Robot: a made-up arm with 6 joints.
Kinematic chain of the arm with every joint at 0, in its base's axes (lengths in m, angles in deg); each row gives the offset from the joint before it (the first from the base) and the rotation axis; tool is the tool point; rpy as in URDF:
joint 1: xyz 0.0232 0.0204 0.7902 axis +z
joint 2: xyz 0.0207 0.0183 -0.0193 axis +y
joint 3: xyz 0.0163 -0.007 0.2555 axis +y
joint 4: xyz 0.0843 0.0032 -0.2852 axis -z
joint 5: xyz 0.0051 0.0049 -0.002 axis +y
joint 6: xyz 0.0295 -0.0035 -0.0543 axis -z
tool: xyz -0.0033 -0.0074 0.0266 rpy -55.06 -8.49 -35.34
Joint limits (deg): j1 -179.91..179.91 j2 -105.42..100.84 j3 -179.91..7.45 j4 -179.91..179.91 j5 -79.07..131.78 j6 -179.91..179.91
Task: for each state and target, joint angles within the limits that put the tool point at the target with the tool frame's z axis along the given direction. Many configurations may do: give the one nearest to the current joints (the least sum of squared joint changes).
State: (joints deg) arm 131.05 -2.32 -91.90 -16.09 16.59 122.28
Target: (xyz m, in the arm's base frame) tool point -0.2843 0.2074 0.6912 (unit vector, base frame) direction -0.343 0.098 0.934
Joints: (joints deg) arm 142.04 37.08 -49.16 -43.15 -25.00 78.75
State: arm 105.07 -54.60 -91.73 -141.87 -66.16 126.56
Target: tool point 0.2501 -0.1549 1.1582 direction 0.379 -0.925 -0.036
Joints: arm 145.94 -61.21 -128.98 -160.90 -79.07 166.26
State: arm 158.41 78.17 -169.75 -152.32 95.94 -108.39
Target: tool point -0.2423 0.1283 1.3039 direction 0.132 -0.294 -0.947
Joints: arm 157.14 29.27 -170.84 -149.00 82.83 -118.08
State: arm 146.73 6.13 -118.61 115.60 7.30 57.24
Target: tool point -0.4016 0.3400 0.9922 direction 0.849 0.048 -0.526
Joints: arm 144.19 45.96 -133.31 124.08 -5.06 71.77
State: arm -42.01 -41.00 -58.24 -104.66 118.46 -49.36
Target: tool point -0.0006 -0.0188 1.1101 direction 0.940 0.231 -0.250
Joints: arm -90.29 -61.91 -54.59 -78.82 123.84 -98.23
